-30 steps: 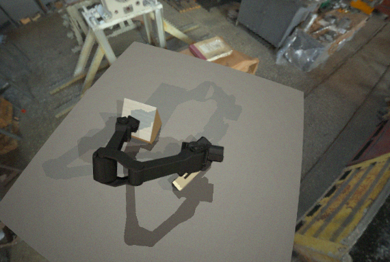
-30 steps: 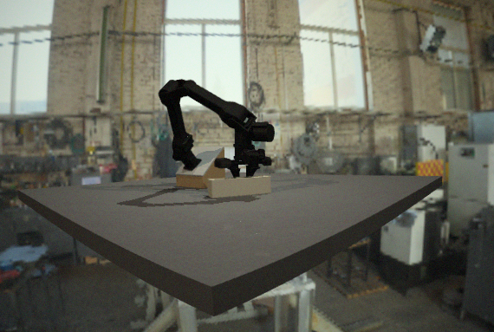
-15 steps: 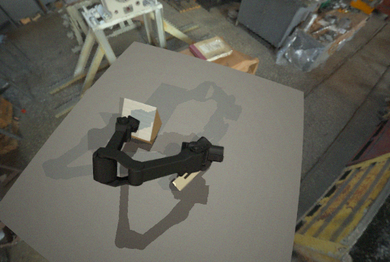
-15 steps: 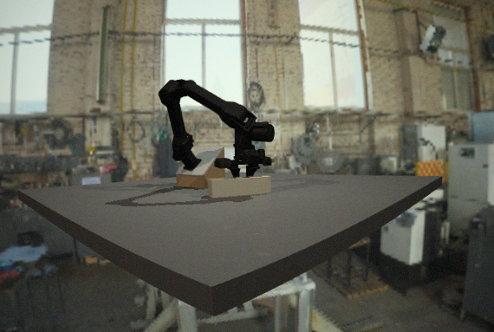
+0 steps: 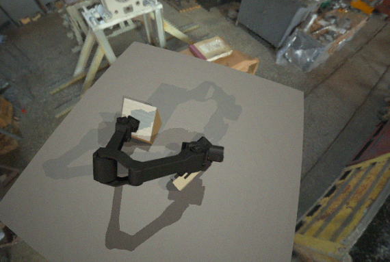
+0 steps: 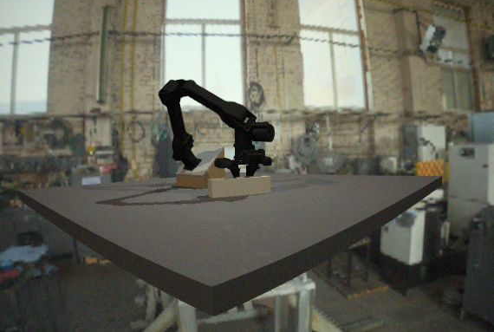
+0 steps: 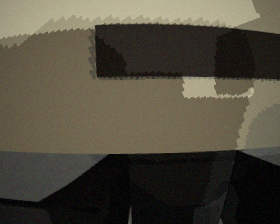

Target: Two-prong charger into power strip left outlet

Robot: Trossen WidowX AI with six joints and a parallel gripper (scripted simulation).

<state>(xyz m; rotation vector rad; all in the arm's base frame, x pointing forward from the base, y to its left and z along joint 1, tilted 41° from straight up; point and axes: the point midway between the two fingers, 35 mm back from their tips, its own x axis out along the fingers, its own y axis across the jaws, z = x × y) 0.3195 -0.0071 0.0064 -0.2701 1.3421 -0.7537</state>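
My gripper tip is 2 cm short of the black two-prong charger, 1 cm to the left of it and 1 cm below it.
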